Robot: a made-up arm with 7 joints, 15 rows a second.
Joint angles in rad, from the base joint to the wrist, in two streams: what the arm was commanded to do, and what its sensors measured. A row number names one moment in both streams.
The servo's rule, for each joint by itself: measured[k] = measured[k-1] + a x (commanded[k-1-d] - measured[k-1]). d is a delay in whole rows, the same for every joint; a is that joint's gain. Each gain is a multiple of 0.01, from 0.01 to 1. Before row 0 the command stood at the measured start. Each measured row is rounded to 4 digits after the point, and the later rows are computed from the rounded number. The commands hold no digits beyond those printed.
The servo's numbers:
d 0
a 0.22 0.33 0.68 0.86 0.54 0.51 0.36
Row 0, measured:
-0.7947 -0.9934 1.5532 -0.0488 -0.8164 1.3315 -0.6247
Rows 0 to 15, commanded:
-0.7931 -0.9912 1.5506 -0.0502 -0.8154 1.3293 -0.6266
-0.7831 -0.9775 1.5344 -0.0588 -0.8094 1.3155 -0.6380
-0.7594 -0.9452 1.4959 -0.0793 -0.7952 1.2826 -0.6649
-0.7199 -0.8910 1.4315 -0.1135 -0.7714 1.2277 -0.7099
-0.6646 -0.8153 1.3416 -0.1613 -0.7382 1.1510 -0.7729
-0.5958 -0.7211 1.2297 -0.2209 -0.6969 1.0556 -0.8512
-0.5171 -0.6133 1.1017 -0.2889 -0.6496 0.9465 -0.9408
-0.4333 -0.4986 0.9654 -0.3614 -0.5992 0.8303 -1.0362
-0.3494 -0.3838 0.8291 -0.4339 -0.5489 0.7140 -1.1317
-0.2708 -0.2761 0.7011 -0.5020 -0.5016 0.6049 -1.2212
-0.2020 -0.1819 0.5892 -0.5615 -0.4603 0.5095 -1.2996
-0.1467 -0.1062 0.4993 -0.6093 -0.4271 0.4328 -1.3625
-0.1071 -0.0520 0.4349 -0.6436 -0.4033 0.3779 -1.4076
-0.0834 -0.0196 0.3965 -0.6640 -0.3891 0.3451 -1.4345
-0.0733 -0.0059 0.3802 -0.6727 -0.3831 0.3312 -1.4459
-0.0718 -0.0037 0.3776 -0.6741 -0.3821 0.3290 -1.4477
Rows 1 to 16, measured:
-0.7943 -0.9927 1.5514 -0.0500 -0.8159 1.3304 -0.6254
-0.7918 -0.9877 1.5398 -0.0576 -0.8124 1.3228 -0.6299
-0.7847 -0.9737 1.5099 -0.0763 -0.8031 1.3023 -0.6425
-0.7704 -0.9464 1.4566 -0.1083 -0.7860 1.2643 -0.6668
-0.7471 -0.9031 1.3784 -0.1539 -0.7602 1.2065 -0.7050
-0.7138 -0.8430 1.2773 -0.2115 -0.7260 1.1295 -0.7576
-0.6705 -0.7672 1.1579 -0.2781 -0.6847 1.0362 -0.8236
-0.6183 -0.6786 1.0270 -0.3497 -0.6385 0.9312 -0.9001
-0.5591 -0.5813 0.8924 -0.4221 -0.5901 0.8204 -0.9835
-0.4957 -0.4806 0.7623 -0.4908 -0.5423 0.7105 -1.0691
-0.4311 -0.3820 0.6446 -0.5516 -0.4980 0.6080 -1.1521
-0.3685 -0.2910 0.5458 -0.6012 -0.4597 0.5186 -1.2278
-0.3110 -0.2121 0.4704 -0.6377 -0.4292 0.4468 -1.2925
-0.2609 -0.1486 0.4201 -0.6603 -0.4075 0.3949 -1.3436
-0.2196 -0.1015 0.3930 -0.6710 -0.3943 0.3624 -1.3804
-0.1871 -0.0692 0.3825 -0.6737 -0.3877 0.3454 -1.4046

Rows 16 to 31, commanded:
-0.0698 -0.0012 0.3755 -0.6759 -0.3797 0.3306 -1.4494
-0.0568 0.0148 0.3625 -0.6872 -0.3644 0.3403 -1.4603
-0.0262 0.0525 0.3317 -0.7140 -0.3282 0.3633 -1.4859
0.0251 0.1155 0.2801 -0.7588 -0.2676 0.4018 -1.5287
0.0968 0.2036 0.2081 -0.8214 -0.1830 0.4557 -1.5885
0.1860 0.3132 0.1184 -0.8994 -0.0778 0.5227 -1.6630
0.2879 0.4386 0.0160 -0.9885 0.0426 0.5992 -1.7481
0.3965 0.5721 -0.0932 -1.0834 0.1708 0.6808 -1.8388
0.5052 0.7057 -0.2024 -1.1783 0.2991 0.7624 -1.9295
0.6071 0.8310 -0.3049 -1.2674 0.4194 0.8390 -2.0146
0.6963 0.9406 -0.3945 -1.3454 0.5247 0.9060 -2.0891
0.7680 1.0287 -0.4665 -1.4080 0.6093 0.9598 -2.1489
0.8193 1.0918 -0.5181 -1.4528 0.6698 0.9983 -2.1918
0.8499 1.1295 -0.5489 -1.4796 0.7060 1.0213 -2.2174
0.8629 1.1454 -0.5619 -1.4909 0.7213 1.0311 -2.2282
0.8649 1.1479 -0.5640 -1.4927 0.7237 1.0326 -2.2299
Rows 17 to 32, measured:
-0.1613 -0.0468 0.3777 -0.6756 -0.3834 0.3379 -1.4207
-0.1383 -0.0265 0.3674 -0.6856 -0.3731 0.3391 -1.4350
-0.1136 -0.0004 0.3431 -0.7100 -0.3489 0.3514 -1.4533
-0.0831 0.0378 0.3003 -0.7520 -0.3050 0.3771 -1.4804
-0.0435 0.0925 0.2376 -0.8117 -0.2391 0.4172 -1.5193
0.0070 0.1653 0.1565 -0.8871 -0.1520 0.4710 -1.5710
0.0688 0.2555 0.0610 -0.9743 -0.0469 0.5364 -1.6348
0.1409 0.3600 -0.0439 -1.0681 0.0707 0.6100 -1.7082
0.2210 0.4741 -0.1517 -1.1629 0.1940 0.6877 -1.7879
0.3059 0.5919 -0.2559 -1.2528 0.3157 0.7649 -1.8695
0.3918 0.7070 -0.3501 -1.3324 0.4286 0.8369 -1.9486
0.4746 0.8132 -0.4293 -1.3974 0.5262 0.8996 -2.0207
0.5504 0.9051 -0.4897 -1.4450 0.6037 0.9499 -2.0823
0.6163 0.9792 -0.5300 -1.4748 0.6589 0.9863 -2.1309
0.6706 1.0340 -0.5517 -1.4886 0.6926 1.0091 -2.1659
0.7133 1.0716 -0.5601 -1.4921 0.7094 1.0211 -2.1889

